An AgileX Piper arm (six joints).
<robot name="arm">
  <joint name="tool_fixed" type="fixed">
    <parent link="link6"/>
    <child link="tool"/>
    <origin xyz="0 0 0" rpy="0 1.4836 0"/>
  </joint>
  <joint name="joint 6" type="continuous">
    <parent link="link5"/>
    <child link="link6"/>
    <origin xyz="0.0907 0 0.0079" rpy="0 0 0"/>
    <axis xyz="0.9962 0 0.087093"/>
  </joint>
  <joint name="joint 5" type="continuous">
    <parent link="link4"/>
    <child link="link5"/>
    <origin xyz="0 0 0" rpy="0 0 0"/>
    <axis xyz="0 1 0"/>
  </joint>
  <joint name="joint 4" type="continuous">
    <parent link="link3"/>
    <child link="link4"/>
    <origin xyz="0.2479 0 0.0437" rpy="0 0 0"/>
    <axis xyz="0.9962 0 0.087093"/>
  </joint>
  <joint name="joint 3" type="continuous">
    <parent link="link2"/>
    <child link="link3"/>
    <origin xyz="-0.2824 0 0.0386" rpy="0 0 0"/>
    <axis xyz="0 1 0"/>
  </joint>
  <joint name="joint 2" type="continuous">
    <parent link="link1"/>
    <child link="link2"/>
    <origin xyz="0 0 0" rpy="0 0 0"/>
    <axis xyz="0 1 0"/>
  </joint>
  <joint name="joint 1" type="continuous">
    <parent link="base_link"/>
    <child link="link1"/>
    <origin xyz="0 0 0.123" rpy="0 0 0"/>
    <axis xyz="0 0 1"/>
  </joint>
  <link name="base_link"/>
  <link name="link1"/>
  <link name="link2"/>
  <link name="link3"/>
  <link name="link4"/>
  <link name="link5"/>
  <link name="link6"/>
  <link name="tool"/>
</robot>
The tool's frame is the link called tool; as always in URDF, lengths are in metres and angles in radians. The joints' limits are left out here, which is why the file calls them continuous.
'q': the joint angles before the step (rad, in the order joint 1, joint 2, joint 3, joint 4, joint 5, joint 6). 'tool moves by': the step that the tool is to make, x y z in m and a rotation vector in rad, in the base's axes. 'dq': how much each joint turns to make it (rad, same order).
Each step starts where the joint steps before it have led.
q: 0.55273 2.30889 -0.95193 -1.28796 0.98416 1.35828
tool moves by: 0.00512 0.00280 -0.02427 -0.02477 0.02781 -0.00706
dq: 0.00000 0.09600 -0.06103 0.00452 0.00835 0.00080
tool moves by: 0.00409 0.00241 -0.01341 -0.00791 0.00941 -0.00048
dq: -0.00001 0.05285 -0.04122 -0.00001 0.00193 0.00001
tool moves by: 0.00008 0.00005 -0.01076 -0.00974 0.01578 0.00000
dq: 0.00000 0.03821 -0.01967 0.00000 0.00001 0.00000
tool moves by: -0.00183 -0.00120 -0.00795 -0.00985 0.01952 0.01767
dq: 0.00002 0.02471 -0.00099 -0.01698 -0.00605 0.00033
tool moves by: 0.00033 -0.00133 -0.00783 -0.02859 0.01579 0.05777
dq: -0.00001 0.02845 0.00001 -0.06049 0.00424 0.00125
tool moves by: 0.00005 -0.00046 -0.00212 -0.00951 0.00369 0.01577
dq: -0.00001 0.00815 -0.00002 -0.01705 0.00317 0.00078
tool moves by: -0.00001 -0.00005 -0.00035 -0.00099 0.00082 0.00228
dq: -0.00001 0.00120 0.00000 -0.00232 0.00001 -0.00002
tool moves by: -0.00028 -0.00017 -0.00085 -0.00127 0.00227 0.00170
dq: 0.00002 0.00266 0.00001 -0.00163 -0.00040 -0.00001
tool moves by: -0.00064 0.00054 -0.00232 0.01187 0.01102 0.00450
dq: -0.00001 0.00358 0.00000 0.00000 -0.01621 -0.00319
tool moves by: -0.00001 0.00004 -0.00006 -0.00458 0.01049 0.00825
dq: 0.00000 0.00000 0.00002 -0.00002 -0.00079 -0.01406
